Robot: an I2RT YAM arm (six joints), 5 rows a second.
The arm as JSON. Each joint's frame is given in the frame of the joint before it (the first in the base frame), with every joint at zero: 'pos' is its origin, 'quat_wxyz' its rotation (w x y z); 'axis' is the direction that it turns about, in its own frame. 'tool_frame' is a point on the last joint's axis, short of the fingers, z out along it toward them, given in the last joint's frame.
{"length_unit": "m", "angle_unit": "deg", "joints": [
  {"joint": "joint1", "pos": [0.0, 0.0, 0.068], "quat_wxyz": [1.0, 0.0, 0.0, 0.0], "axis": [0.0, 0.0, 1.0]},
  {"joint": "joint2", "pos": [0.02, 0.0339, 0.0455], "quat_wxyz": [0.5, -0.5, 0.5, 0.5], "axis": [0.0, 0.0, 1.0]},
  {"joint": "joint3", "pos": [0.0, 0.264, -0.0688], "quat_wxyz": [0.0, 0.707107, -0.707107, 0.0], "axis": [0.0, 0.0, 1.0]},
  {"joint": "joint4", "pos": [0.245, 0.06, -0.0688], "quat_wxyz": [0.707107, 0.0, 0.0, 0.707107], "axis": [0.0, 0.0, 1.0]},
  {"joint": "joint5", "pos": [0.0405, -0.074, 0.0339], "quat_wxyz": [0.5, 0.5, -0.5, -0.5], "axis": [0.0, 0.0, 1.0]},
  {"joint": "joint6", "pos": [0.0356, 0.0, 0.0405], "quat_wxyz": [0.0, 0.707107, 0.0, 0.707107], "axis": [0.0, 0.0, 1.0]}
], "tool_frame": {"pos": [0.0, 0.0, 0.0], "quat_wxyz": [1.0, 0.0, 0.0, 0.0]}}
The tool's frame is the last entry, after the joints.
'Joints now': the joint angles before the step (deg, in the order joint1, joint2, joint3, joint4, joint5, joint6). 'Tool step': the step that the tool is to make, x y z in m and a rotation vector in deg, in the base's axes. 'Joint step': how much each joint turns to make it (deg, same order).
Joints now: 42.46 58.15 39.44 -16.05 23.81 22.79
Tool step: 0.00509 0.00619 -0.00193 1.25 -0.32 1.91
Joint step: 0.00 1.77 -0.02 3.08 -1.98 -0.53
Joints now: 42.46 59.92 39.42 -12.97 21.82 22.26
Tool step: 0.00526 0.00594 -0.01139 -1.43 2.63 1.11
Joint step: 0.02 3.15 0.00 0.25 -1.31 -0.04
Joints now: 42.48 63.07 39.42 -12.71 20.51 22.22
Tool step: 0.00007 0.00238 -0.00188 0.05 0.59 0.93
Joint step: 0.31 0.57 0.02 0.15 -0.76 -0.02
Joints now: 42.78 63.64 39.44 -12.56 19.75 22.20
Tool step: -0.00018 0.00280 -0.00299 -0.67 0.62 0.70
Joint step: 0.51 0.78 0.02 -0.09 -0.11 -0.18
